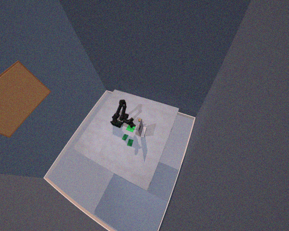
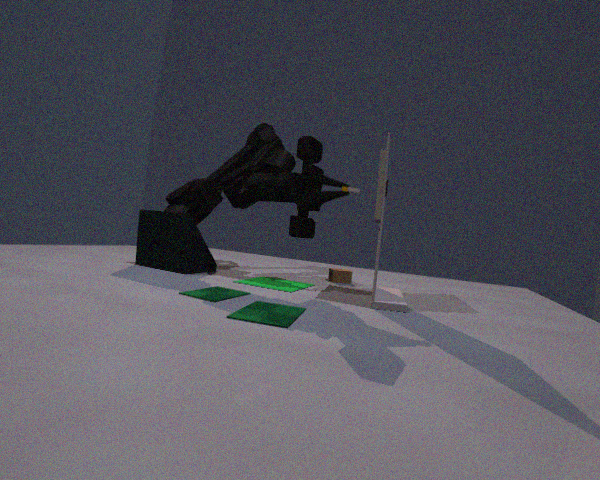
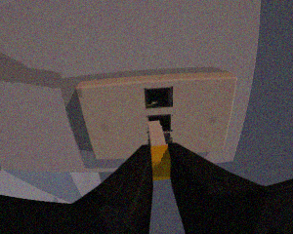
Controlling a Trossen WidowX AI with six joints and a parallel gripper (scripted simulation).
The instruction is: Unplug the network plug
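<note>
Right now my gripper tip is 70 mm short of the upright panel and 70 mm above it. Also, from my gripper tip: network plug 10 mm ahead.
</note>
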